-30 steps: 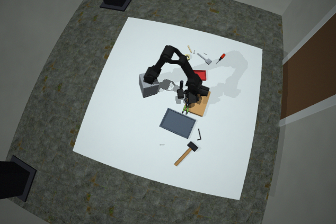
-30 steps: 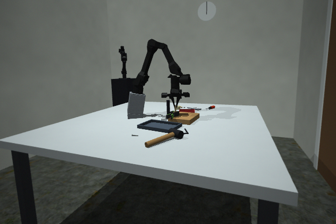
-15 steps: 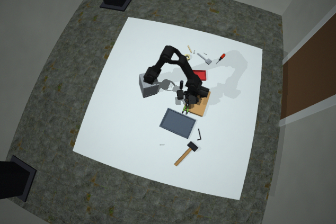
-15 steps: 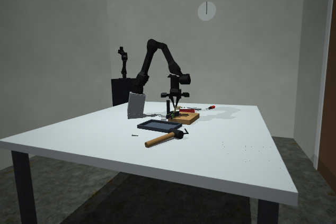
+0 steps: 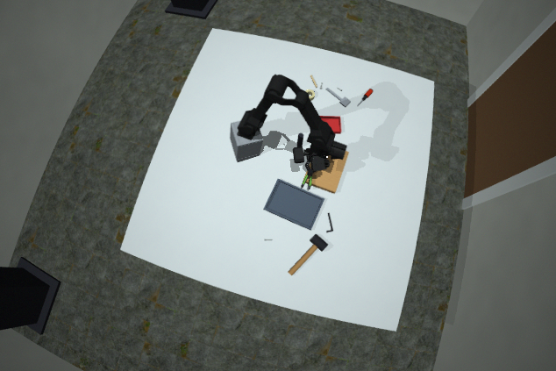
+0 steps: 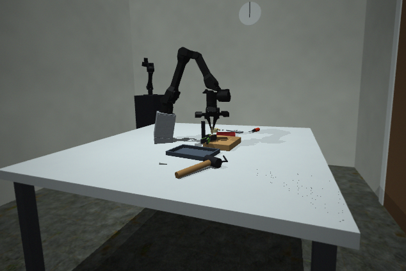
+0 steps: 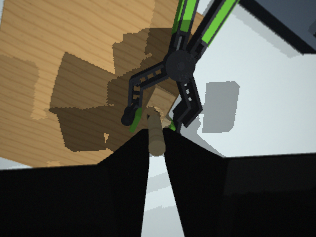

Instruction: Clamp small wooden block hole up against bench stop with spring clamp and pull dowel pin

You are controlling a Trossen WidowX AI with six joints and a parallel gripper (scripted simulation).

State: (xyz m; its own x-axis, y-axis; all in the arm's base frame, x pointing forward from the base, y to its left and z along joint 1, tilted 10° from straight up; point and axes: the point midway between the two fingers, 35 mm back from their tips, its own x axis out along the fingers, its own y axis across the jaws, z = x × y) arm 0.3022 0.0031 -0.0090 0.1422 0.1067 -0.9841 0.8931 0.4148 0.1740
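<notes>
Now: the small wooden block 80 mm below my hand. The rest, counted from my hand: dark tray: 190 mm to the right, 110 mm below, 20 mm behind; dowel pin: 40 mm below; wooden board: 110 mm below, 60 mm ahead, 10 mm to the left.
</notes>
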